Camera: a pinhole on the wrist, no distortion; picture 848 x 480 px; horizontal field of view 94.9 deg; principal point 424.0 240.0 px. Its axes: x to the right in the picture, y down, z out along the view. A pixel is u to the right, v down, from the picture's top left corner.
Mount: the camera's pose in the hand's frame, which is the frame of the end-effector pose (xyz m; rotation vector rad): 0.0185 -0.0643 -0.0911 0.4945 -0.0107 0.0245
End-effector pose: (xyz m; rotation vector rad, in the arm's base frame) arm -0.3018 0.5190 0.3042 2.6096 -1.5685 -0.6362
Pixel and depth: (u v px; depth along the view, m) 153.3 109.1 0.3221
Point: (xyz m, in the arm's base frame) -0.1680 0.8734 0.1715
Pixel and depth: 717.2 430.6 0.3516
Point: -0.2357 0.3739 -0.0825
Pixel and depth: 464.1 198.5 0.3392
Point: -0.1334 0.6342 0.0525
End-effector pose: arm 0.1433 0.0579 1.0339 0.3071 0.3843 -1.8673
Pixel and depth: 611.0 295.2 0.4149
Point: -0.1262 -0.1905 1.2507
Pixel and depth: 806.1 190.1 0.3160
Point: -0.1957 -0.2231 1.0893
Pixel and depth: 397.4 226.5 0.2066
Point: -0.0199 0.0696 1.1307
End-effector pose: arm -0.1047 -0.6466 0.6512 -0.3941 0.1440 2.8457
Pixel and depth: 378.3 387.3 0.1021
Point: -0.0921 -0.5672 0.6611
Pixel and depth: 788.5 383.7 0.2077
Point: -0.3080 -0.4898 0.7126
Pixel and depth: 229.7 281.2 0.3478
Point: 0.0381 -0.4621 0.9030
